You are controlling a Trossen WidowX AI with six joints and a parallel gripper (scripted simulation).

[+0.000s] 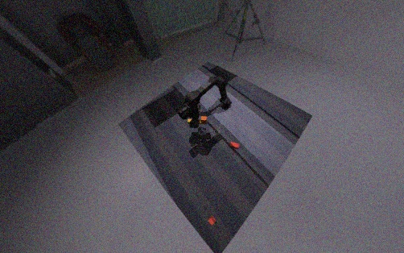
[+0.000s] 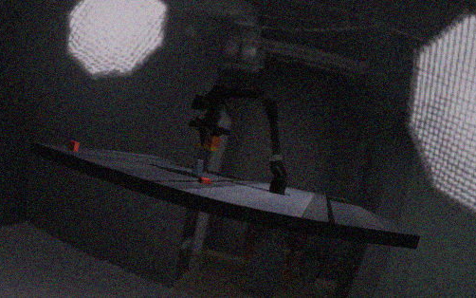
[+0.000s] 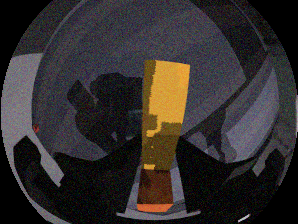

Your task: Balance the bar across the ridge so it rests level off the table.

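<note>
Now: the pale piece 50 mm to the left of my gripper tip and 60 mm below it.
</note>
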